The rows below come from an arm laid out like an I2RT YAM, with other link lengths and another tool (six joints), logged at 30 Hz.
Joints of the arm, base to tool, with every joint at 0 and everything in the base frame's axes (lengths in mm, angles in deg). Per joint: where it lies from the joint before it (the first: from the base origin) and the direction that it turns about. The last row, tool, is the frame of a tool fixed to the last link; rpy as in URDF.
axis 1: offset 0 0 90.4 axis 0 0 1
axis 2: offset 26.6 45.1 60.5 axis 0 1 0
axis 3: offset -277.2 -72.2 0 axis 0 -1 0
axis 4: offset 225.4 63.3 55.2 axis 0 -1 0
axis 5: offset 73.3 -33.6 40.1 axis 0 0 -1
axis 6: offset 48.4 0 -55.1 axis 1 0 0
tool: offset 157 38 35 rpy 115.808 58.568 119.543
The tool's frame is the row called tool.
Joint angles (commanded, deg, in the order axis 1, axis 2, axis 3, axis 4, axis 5, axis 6), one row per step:
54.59, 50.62, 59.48, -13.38, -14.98, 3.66
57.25, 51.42, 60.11, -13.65, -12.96, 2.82
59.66, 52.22, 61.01, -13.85, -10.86, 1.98
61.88, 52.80, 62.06, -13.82, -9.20, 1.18
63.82, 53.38, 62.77, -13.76, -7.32, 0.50
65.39, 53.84, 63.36, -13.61, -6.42, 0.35
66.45, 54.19, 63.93, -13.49, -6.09, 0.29
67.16, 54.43, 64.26, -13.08, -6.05, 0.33
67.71, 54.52, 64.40, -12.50, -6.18, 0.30
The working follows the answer.
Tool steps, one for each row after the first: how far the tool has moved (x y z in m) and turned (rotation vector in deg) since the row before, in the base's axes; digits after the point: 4 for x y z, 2 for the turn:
-0.0065, 0.0068, -0.0010, -0.75, -0.68, 0.71
-0.0054, 0.0058, 0.0015, -0.46, -0.89, 0.39
-0.0068, 0.0044, 0.0051, 0.11, -1.12, 0.63
-0.0042, 0.0042, 0.0025, -0.12, -0.86, 0.12
-0.0056, 0.0035, 0.0030, 0.18, -0.32, 0.68
-0.0048, 0.0024, 0.0034, 0.28, -0.22, 0.73
-0.0038, 0.0017, 0.0034, 0.47, -0.16, 0.67
-0.0038, 0.0010, 0.0034, 0.58, -0.26, 0.68

Tool pose at each row, in the base's axes (x y z in m, rotation vector in deg; rounded; the steps above come from the unrounded poses):
0.1168, 0.3199, 0.4560, -44.65, 111.60, 74.17
0.1103, 0.3267, 0.4550, -46.12, 111.54, 73.51
0.1049, 0.3326, 0.4565, -47.20, 111.13, 72.76
0.0982, 0.3370, 0.4617, -48.36, 110.05, 72.50
0.0940, 0.3411, 0.4641, -48.95, 109.44, 71.92
0.0884, 0.3446, 0.4671, -49.74, 108.91, 72.26
0.0836, 0.3470, 0.4705, -50.47, 108.36, 72.80
0.0798, 0.3487, 0.4739, -51.00, 107.72, 73.48
0.0760, 0.3497, 0.4774, -51.54, 106.90, 74.19

